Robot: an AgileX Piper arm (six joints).
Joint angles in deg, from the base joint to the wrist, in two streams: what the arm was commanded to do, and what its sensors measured. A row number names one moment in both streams.
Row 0, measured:
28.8 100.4 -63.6 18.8 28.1 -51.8
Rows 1 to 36, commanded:
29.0 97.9 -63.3 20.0 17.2 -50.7
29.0 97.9 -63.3 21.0 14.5 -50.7
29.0 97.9 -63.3 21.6 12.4 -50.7
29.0 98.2 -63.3 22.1 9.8 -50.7
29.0 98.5 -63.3 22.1 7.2 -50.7
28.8 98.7 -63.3 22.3 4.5 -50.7
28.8 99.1 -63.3 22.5 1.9 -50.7
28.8 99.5 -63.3 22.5 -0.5 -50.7
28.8 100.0 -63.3 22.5 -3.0 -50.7
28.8 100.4 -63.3 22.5 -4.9 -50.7
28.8 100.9 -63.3 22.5 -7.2 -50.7
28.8 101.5 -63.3 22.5 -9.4 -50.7
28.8 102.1 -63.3 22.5 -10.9 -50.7
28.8 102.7 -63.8 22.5 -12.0 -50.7
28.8 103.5 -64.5 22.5 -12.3 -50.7
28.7 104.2 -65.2 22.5 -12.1 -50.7
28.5 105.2 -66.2 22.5 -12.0 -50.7
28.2 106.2 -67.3 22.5 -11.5 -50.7
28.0 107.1 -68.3 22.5 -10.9 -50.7
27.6 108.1 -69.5 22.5 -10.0 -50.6
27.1 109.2 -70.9 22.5 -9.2 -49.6
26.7 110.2 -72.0 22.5 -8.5 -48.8
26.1 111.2 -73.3 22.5 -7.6 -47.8
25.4 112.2 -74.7 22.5 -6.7 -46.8
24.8 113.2 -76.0 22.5 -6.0 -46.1
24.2 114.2 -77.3 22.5 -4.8 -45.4
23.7 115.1 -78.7 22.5 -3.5 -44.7
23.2 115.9 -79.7 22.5 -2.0 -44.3
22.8 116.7 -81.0 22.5 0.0 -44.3
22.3 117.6 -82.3 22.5 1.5 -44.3
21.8 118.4 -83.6 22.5 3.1 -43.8
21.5 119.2 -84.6 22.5 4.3 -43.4
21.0 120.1 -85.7 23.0 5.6 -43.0
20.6 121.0 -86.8 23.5 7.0 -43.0
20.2 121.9 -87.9 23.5 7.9 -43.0
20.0 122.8 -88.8 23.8 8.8 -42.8
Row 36, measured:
21.4 120.0 -85.0 23.0 4.9 -43.9
